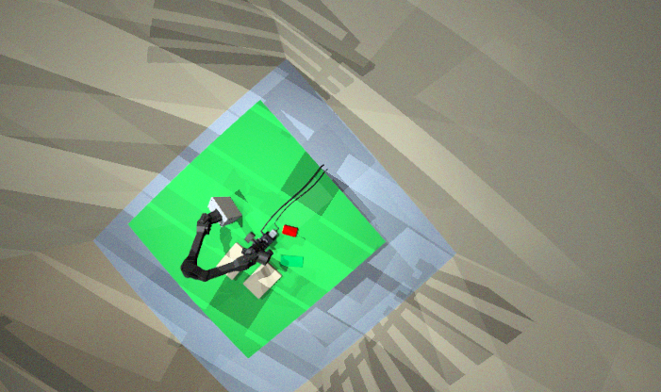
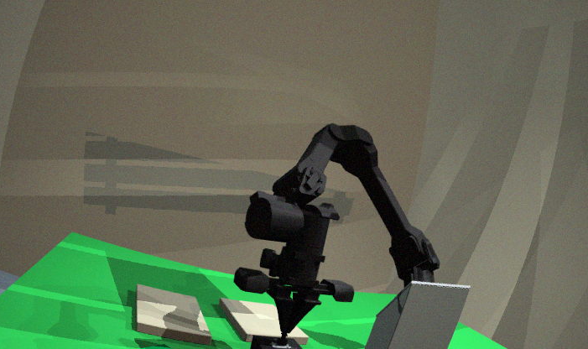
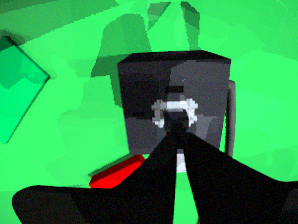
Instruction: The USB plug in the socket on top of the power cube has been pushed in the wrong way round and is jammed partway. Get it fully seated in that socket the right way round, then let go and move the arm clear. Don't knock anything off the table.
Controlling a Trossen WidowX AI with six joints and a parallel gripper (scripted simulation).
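Now: the usb plug 20 mm below my gripper tip. From my gripper tip the other things lie so: red block: 150 mm to the left, 100 mm below, 60 mm ahead; dark green translucent piece: 220 mm ahead, 100 mm below, 20 mm to the left.
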